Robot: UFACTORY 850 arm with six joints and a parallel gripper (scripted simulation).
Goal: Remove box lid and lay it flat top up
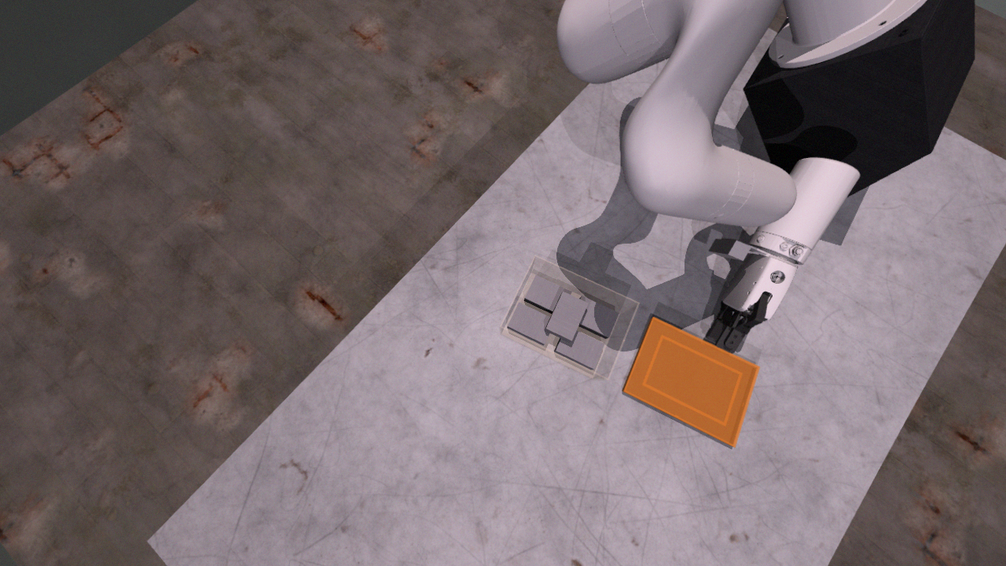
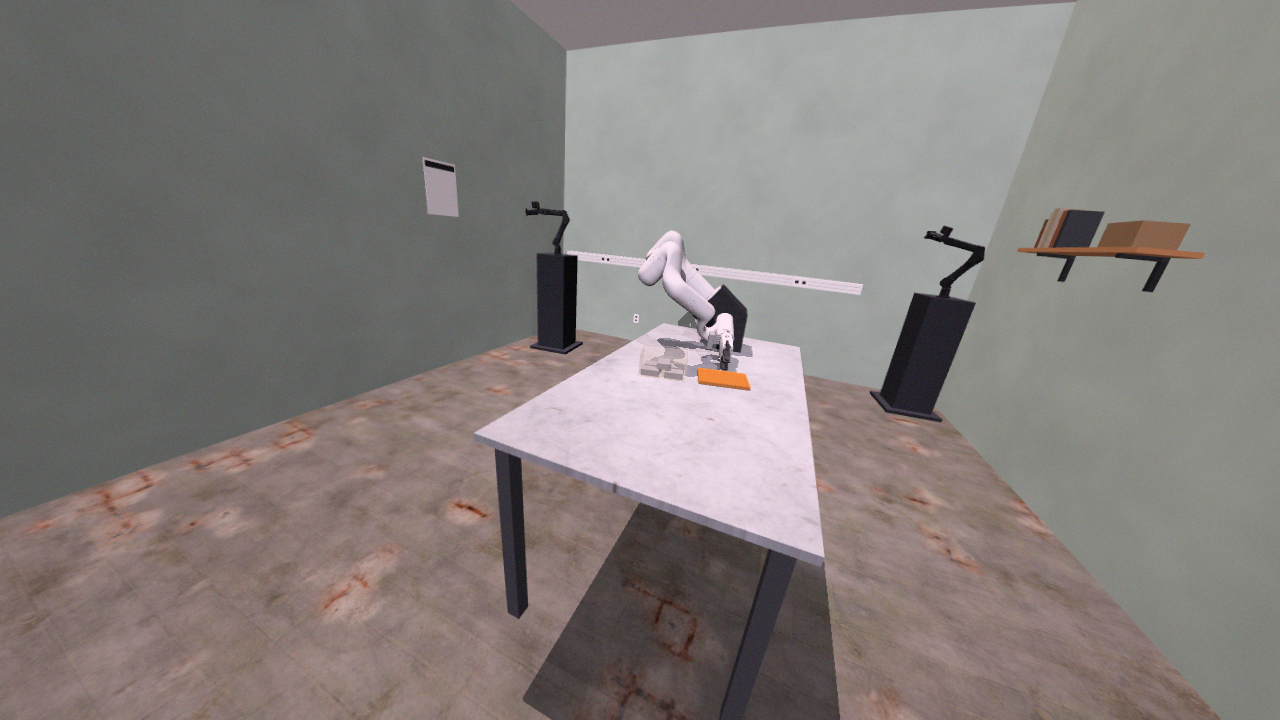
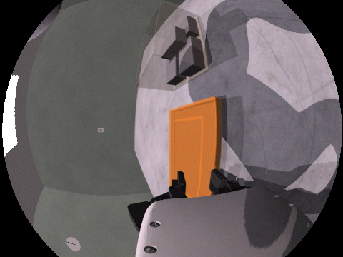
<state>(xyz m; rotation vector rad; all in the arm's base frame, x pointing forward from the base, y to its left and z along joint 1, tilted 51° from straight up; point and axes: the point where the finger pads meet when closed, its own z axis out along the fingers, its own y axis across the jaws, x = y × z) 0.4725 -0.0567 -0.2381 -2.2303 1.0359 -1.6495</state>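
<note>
Now: the orange lid 90 mm ahead of my hand and 40 mm below it. Also, from my hand: box (250 mm to the right, 140 mm ahead).
</note>
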